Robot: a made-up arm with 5 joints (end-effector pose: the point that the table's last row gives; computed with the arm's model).
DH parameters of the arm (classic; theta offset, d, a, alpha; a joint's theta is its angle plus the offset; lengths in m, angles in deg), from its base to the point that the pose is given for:
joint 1: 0 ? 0 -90
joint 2: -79.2 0 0.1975 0
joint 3: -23.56 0 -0.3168 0
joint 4: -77.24 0 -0.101 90
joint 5: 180 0.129 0 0
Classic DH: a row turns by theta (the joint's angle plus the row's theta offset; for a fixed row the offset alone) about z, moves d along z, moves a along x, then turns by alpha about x.
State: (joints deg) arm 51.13 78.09 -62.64 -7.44 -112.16
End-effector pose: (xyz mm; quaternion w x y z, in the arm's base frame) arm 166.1 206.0 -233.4 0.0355 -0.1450 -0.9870 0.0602
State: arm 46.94 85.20 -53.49 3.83 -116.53
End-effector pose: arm 68.8 73.6 -263.0 0.1742 -0.1369 -0.9424 0.2506
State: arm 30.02 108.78 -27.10 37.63 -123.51
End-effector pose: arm -247.4 -143.0 -15.4 0.6285 -0.1157 -0.4918 0.5914
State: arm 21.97 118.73 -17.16 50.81 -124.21
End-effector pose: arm -290.9 -117.4 156.2 0.7560 -0.0694 -0.2284 0.6095
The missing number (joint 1, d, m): 0.221
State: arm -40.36 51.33 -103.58 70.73 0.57
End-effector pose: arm 393.7 -334.6 25.1 0.0546 -0.9247 0.3451 0.1510
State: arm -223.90 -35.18 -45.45 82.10 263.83
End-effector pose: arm -239.5 230.5 288.1 0.0044 -0.4405 0.8977 -0.0121
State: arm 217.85 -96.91 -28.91 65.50 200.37
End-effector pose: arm -137.9 -107.2 495.8 0.2444 0.8546 0.1314 -0.4390
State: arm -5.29 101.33 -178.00 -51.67 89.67
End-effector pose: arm 536.0 -49.6 302.7 0.6045 -0.2945 0.3211 -0.6669
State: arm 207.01 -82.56 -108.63 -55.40 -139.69
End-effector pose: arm 422.9 215.6 530.9 0.4633 -0.5453 0.0636 -0.6957
